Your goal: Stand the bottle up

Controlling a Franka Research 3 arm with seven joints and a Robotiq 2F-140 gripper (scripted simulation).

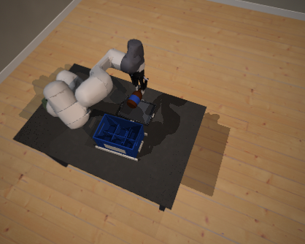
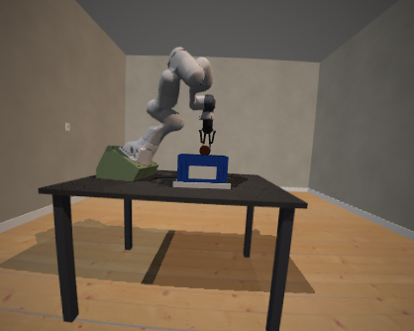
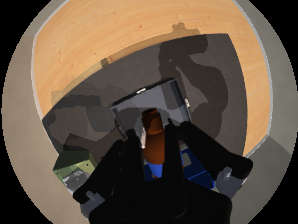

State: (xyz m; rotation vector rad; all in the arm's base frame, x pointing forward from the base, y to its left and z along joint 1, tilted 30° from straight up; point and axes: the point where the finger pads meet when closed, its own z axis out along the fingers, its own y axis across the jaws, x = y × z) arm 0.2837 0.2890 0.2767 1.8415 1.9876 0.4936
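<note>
The brown bottle is 50 mm to the right of my hand and 20 mm below it. The rest, counted from my hand: blue crate 320 mm to the right, 130 mm below, 40 mm ahead; then dark tray 210 mm below, 50 mm to the right, 10 mm behind.
</note>
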